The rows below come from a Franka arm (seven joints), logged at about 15 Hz.
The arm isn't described. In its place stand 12 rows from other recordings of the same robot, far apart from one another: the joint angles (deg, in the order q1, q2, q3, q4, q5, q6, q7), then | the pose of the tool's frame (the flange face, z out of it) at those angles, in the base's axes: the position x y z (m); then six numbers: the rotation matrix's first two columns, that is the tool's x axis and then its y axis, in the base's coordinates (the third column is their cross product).
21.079 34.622 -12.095 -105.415 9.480 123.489 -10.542 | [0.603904 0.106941 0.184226 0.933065 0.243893 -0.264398 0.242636 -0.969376 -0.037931]
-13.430 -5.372 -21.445 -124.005 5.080 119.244 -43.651 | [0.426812 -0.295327 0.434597 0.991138 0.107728 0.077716 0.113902 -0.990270 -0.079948]
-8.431 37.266 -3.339 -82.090 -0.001 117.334 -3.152 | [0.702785 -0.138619 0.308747 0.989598 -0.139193 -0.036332 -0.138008 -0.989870 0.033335]
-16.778 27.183 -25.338 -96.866 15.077 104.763 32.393 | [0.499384 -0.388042 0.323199 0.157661 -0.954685 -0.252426 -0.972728 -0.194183 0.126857]
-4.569 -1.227 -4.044 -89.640 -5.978 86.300 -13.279 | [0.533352 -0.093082 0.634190 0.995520 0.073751 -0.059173 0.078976 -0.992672 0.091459]
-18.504 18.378 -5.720 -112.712 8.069 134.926 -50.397 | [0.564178 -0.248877 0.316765 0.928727 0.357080 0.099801 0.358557 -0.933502 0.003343]
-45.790 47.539 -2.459 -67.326 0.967 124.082 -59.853 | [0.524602 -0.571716 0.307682 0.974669 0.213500 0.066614 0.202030 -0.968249 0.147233]
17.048 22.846 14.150 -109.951 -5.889 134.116 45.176 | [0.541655 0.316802 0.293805 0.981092 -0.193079 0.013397 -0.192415 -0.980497 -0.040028]
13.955 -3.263 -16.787 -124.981 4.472 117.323 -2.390 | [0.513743 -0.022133 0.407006 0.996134 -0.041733 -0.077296 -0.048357 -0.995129 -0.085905]
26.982 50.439 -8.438 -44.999 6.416 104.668 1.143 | [0.727094 0.309107 0.427981 0.927375 0.335167 0.166248 0.340131 -0.940377 -0.001481]
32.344 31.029 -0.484 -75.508 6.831 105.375 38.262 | [0.598329 0.384501 0.422794 0.986582 -0.139301 -0.085150 -0.145577 -0.986683 -0.072552]
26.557 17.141 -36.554 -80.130 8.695 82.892 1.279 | [0.612120 -0.037369 0.547889 0.963565 -0.186522 -0.191709 -0.184335 -0.982425 0.029344]
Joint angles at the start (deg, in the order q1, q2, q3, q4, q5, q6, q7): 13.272, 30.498, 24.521, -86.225, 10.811, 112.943, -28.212
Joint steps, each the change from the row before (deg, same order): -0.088, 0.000, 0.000, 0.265, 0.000, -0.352, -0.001; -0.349, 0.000, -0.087, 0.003, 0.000, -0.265, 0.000; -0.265, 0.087, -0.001, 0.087, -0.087, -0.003, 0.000; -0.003, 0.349, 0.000, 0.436, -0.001, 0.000, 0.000; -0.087, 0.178, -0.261, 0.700, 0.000, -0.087, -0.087; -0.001, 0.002, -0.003, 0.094, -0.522, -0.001, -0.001; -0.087, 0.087, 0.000, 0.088, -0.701, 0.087, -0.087; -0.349, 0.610, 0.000, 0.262, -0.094, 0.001, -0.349; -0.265, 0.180, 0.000, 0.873, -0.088, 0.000, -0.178; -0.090, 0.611, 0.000, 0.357, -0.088, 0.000, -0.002; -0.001, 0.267, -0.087, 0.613, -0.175, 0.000, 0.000; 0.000, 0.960, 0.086, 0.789, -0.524, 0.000, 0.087; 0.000, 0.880, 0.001, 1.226, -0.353, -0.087, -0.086; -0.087, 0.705, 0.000, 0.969, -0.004, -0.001, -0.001; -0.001, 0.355, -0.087, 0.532, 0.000, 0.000, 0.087
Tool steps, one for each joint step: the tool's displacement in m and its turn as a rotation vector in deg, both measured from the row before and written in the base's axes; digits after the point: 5 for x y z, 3 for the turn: 0.00091, -0.00092, 0.00165, -0.015, 0.070, -0.011; 0.00239, -0.00431, -0.00052, -0.163, 0.201, -0.326; 0.00224, -0.00268, -0.00032, -0.035, -0.034, -0.248; 0.00194, 0.00021, -0.00043, 0.161, -0.014, -0.095; 0.00464, -0.00276, 0.00290, 0.190, -0.380, -0.346; 0.00064, -0.00049, 0.00050, -0.326, -0.375, 0.181; 0.00152, -0.00145, -0.00045, -0.417, -0.487, 0.217; 0.00386, -0.00345, -0.00486, 0.018, 0.226, -0.043; 0.00516, -0.00255, 0.00492, 0.397, -0.643, -0.254; 0.00247, -0.00083, -0.00416, -0.001, 0.254, -0.132; 0.00304, -0.00075, 0.00158, 0.092, -0.352, -0.143; 0.00348, 0.00048, -0.00475, -0.139, 0.029, 0.013; 0.00520, -0.00015, -0.00064, 0.174, -0.303, -0.037; 0.00466, -0.00083, -0.00046, 0.351, -0.112, -0.312; 0.00267, -0.00071, -0.00011, 0.133, -0.075, -0.279
